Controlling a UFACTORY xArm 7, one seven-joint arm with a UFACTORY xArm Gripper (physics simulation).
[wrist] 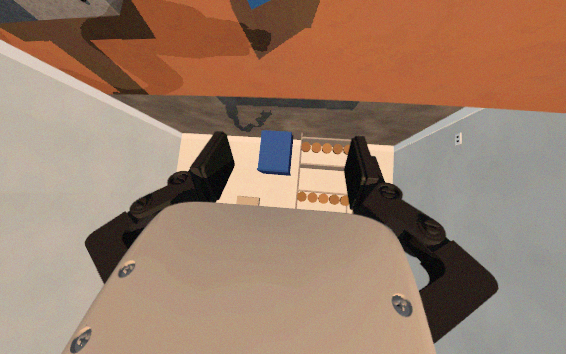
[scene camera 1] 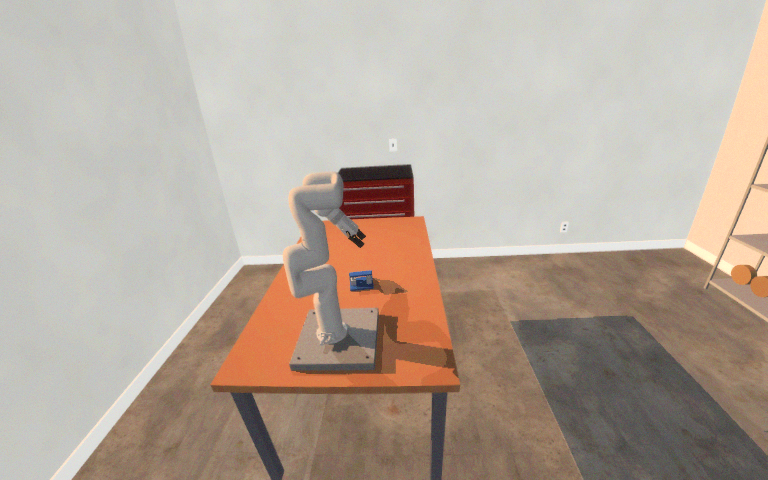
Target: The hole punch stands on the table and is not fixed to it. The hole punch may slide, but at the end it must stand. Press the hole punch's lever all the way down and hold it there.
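Places are measured from the arm's base along level axes (x back, y left, z down), in millimetres.
Pixels of known places: gripper, between the fingertips: [wrist: 287, 150] [scene camera 1: 363, 242]; arm's base, origin of its link: [scene camera 1: 332, 332].
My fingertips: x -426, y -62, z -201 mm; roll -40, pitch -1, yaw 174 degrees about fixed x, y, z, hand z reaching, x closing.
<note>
Ahead of a thing's pixels: the offset from my fingertips to its top centre. "spot": to the spot under its first point. Level surfaces: height alone.
The blue hole punch @(spot: dx +66, dy +16, dz +225 mm) [scene camera 1: 361, 287] stands on the orange table @(dz +237 mm) [scene camera 1: 396, 243] [wrist: 400, 60], in front of the robot's base plate. Its lever is too small in the scene view to tell how far down it is. In the wrist view a small blue corner of the hole punch @(spot: dx +42, dy -34, dz +155 mm) [wrist: 258, 3] shows at the top edge, and the rest is out of frame. My gripper [scene camera 1: 363, 240] [wrist: 287, 150] is open and empty. It hangs above the table, higher than the hole punch and apart from it, and is tilted with its fingers toward the right in the scene view.
The grey base plate [scene camera 1: 305, 357] [wrist: 60, 11] carries the arm. A red drawer cabinet [scene camera 1: 373, 195] stands behind the table's far end. In the wrist view a blue box [wrist: 275, 152] and a shelf unit [wrist: 322, 167] show far off, beyond the table's edge.
</note>
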